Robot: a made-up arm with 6 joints.
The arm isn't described. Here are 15 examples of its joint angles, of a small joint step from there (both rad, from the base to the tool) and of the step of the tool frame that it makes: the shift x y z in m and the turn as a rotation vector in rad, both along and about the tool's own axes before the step.
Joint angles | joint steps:
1: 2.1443 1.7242 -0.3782 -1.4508 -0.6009 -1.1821 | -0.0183 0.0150 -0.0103 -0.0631 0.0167 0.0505
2: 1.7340 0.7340 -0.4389 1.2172 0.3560 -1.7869 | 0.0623 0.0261 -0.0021 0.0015 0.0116 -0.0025
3: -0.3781 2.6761 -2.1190 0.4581 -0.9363 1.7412 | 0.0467 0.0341 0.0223 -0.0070 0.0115 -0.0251
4: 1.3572 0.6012 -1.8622 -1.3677 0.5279 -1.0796 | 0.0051 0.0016 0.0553 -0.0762 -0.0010 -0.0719
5: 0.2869 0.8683 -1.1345 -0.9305 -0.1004 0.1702 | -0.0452 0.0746 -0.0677 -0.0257 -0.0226 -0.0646
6: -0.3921 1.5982 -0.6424 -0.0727 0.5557 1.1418 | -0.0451 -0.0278 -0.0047 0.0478 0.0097 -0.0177
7: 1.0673 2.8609 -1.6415 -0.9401 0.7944 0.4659 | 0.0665 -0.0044 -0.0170 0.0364 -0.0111 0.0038
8: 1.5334 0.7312 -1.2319 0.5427 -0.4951 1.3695 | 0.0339 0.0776 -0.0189 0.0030 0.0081 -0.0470
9: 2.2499 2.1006 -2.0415 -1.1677 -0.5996 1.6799 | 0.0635 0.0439 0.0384 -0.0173 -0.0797 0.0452
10: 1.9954 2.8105 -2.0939 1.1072 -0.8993 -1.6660 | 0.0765 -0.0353 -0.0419 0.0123 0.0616 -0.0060
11: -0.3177 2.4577 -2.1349 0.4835 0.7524 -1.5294 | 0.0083 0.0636 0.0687 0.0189 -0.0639 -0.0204
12: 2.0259 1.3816 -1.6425 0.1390 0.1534 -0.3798 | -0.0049 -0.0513 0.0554 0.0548 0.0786 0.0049
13: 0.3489 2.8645 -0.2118 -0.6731 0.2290 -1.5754 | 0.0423 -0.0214 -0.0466 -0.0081 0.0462 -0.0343
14: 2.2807 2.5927 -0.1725 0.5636 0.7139 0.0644 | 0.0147 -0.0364 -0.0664 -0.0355 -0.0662 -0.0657
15: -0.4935 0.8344 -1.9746 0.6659 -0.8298 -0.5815 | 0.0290 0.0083 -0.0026 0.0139 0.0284 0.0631
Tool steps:
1: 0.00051 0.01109 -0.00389 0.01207 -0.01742 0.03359
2: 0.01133 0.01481 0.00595 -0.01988 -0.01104 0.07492
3: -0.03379 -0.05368 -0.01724 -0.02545 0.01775 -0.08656
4: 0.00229 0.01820 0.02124 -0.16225 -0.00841 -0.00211
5: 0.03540 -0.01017 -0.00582 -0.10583 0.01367 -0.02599
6: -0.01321 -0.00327 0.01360 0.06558 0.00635 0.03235
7: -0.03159 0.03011 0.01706 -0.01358 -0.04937 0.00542
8: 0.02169 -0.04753 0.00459 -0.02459 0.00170 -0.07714
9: 0.02744 0.02260 -0.07667 0.08200 0.10462 0.10127
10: -0.04914 0.01321 0.07410 0.04192 -0.09389 0.07959
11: 0.06738 0.04057 -0.02964 0.02367 0.03271 0.05770
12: -0.02337 0.00273 -0.01093 0.05481 0.07424 0.03978
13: -0.00816 -0.01336 -0.01602 -0.04949 0.07515 0.01229
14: -0.02461 0.01876 0.02605 -0.13070 -0.15885 -0.00060
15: 0.00258 -0.00347 -0.01403 0.09422 0.04744 0.00546
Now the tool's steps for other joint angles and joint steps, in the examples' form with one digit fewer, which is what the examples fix.
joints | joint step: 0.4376 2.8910 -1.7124 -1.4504 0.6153 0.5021 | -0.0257 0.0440 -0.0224 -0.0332 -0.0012 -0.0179
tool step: 0.0271 0.0107 -0.0109 -0.0381 0.0161 0.0001
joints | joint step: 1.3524 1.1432 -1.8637 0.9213 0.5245 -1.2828 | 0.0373 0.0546 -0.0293 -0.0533 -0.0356 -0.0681
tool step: 0.0305 0.0009 -0.0134 -0.0891 0.0155 -0.0112
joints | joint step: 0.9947 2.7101 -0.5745 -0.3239 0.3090 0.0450 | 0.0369 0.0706 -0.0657 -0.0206 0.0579 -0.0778
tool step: 0.0152 0.0006 0.0196 -0.1200 0.0679 -0.0424
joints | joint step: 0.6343 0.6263 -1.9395 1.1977 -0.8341 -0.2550 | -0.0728 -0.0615 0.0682 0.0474 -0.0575 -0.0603
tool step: -0.0285 0.0157 0.0200 -0.0831 -0.0676 -0.0150
